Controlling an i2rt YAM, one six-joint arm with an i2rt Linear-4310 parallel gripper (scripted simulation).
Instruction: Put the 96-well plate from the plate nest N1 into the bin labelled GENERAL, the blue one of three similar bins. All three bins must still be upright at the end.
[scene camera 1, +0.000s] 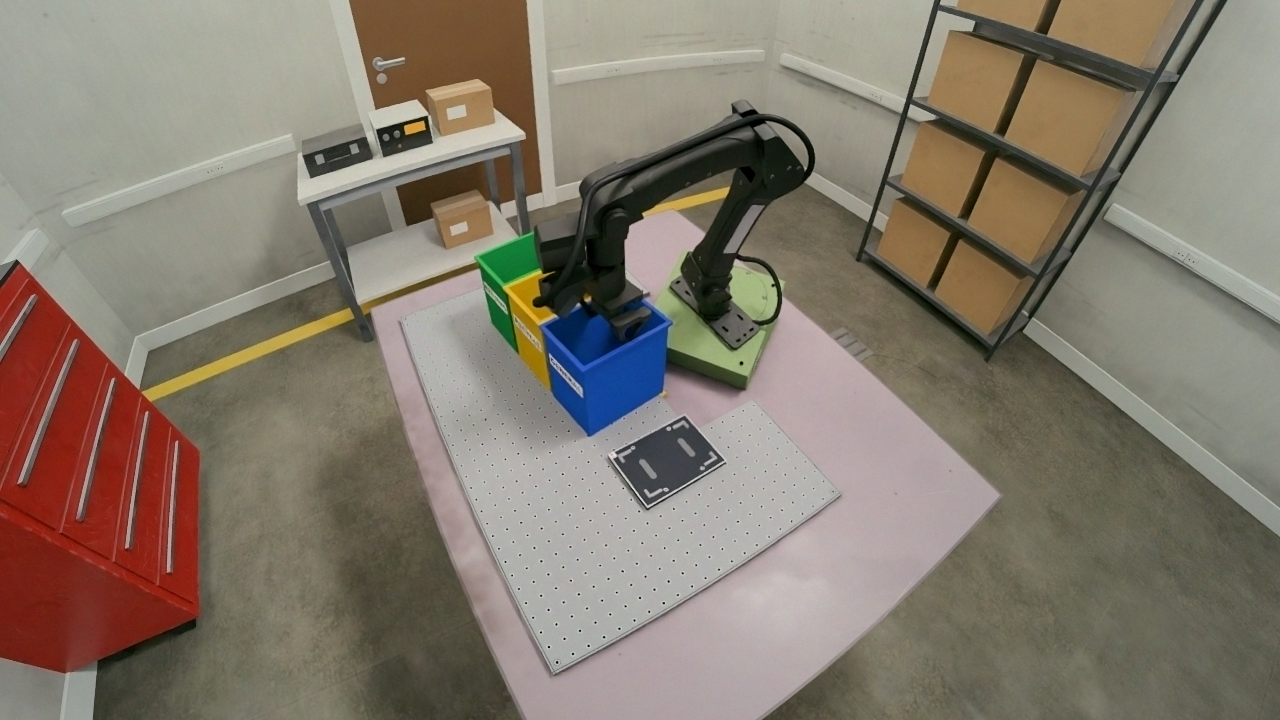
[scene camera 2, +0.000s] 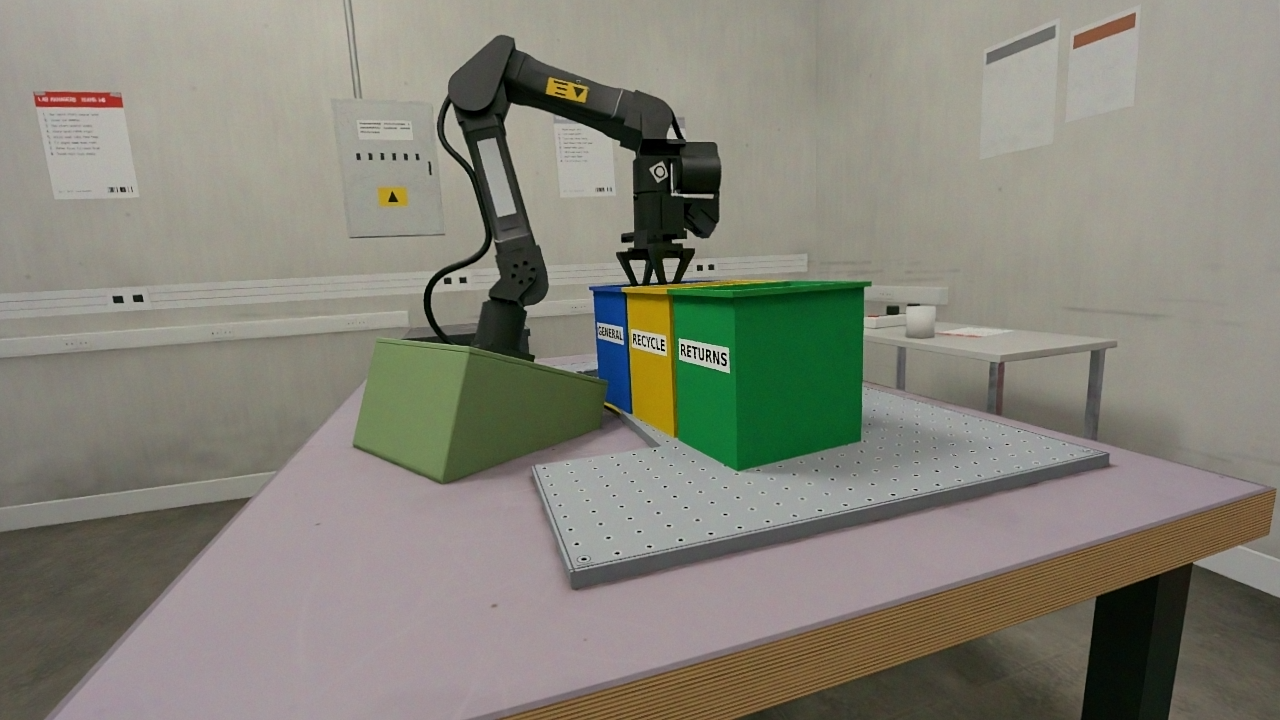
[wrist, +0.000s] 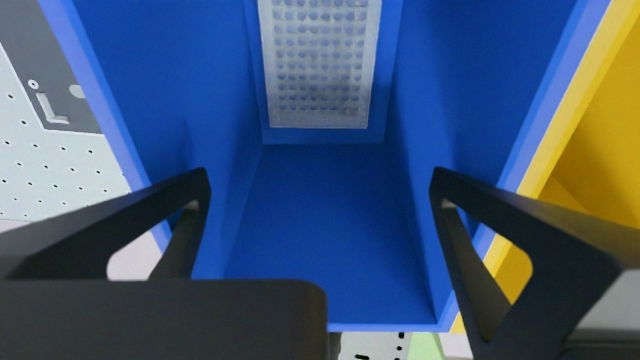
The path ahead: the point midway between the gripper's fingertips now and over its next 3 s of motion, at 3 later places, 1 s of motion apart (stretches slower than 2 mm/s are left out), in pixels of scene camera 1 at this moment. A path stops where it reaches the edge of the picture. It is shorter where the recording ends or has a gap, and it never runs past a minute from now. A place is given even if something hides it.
My gripper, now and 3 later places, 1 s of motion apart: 610, 331; 606, 314; 610, 308; 644, 340
